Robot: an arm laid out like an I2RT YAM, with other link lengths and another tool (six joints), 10 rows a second.
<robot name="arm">
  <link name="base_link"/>
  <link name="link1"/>
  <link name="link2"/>
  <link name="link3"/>
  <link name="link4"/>
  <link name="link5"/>
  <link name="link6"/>
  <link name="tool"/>
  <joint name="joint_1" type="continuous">
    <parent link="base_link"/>
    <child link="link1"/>
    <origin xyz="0 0 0.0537" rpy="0 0 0"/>
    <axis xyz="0 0 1"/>
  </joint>
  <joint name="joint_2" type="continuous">
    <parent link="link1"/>
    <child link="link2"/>
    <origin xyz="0.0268 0.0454 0.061" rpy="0 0 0"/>
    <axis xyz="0 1 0"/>
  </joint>
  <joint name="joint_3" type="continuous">
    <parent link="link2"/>
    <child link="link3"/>
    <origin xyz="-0.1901 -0.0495 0" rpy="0 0 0"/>
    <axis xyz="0 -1 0"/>
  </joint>
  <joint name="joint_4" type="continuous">
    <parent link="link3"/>
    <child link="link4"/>
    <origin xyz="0.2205 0.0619 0.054" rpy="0 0 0"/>
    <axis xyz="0 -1 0"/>
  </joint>
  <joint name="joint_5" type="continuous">
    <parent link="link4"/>
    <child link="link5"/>
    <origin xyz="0.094 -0.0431 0.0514" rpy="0 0 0"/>
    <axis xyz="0 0 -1"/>
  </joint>
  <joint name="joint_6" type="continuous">
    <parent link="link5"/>
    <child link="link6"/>
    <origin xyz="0.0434 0 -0.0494" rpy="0 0 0"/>
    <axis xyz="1 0 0"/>
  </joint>
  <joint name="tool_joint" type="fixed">
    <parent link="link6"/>
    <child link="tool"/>
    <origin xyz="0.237 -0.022 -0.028" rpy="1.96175 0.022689 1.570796"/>
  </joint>
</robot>
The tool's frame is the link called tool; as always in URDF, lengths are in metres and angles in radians. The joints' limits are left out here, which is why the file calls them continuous.
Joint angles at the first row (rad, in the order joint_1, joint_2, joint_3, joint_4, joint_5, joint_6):
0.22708 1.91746 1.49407 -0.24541 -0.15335 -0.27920
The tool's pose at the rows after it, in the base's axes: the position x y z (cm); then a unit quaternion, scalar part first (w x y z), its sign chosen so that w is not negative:
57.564, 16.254, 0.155, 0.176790, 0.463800, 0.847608, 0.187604
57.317, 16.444, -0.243, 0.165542, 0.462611, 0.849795, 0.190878
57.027, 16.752, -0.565, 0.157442, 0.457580, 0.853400, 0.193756
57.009, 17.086, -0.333, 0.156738, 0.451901, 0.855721, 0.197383
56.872, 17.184, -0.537, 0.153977, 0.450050, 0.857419, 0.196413
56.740, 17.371, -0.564, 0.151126, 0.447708, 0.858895, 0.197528
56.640, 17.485, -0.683, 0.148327, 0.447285, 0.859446, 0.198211
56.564, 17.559, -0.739, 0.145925, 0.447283, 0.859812, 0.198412
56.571, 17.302, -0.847, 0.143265, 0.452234, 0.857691, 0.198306
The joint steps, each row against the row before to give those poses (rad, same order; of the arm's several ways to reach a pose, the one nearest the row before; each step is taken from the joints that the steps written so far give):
-0.00921 0.01227 0.01379 -0.01069 -0.01838 0.00459
-0.00768 0.00765 0.00613 -0.01077 -0.02456 0.00310
-0.00463 0.00304 -0.00149 -0.00464 -0.02301 -0.00459
-0.00001 -0.00144 0.00308 -0.00154 -0.01228 -0.00612
0.00001 0.00301 0.00152 -0.00458 -0.00465 -0.00308
-0.00002 0.00000 0.00154 -0.00462 -0.00767 -0.00156
0.00002 0.00156 0.00002 -0.00151 -0.00459 0.00154
-0.00001 0.00156 0.00306 -0.00462 -0.00306 0.00154
-0.00457 0.00149 0.00148 -0.00306 -0.00003 0.00763

